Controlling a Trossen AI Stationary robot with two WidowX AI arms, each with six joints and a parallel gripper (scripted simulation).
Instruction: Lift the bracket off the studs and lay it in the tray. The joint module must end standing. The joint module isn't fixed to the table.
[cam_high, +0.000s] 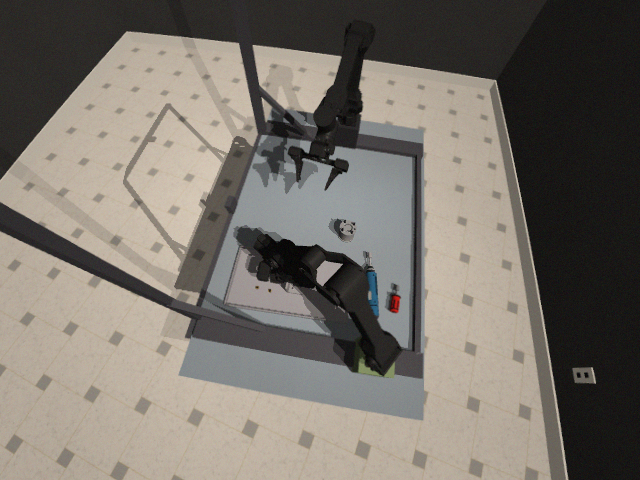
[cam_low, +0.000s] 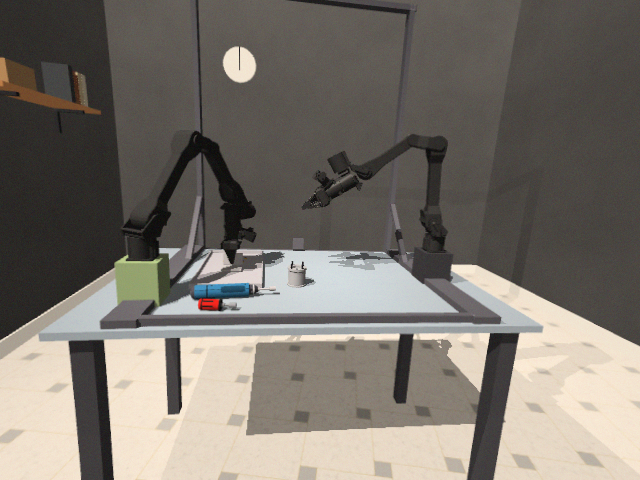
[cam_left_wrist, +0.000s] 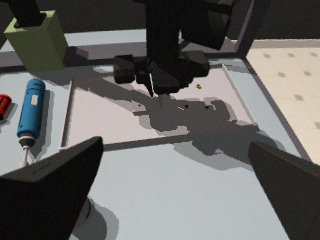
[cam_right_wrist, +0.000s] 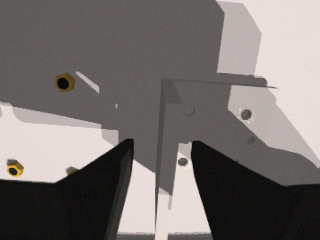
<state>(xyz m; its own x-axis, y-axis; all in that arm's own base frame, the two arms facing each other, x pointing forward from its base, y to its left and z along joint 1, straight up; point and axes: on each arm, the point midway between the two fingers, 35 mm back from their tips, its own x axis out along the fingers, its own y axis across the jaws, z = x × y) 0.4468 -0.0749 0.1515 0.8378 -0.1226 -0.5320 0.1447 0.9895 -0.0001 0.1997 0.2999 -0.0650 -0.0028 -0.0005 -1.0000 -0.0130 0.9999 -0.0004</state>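
Right now the grey bracket is 30 mm ahead of my right hand and 30 mm below it. The rest, counted from my right hand: flat tray (10 mm ahead, 50 mm below); grey joint module (220 mm ahead, 190 mm to the left, 20 mm below); small red tool (370 mm ahead, 70 mm to the right, 40 mm below).
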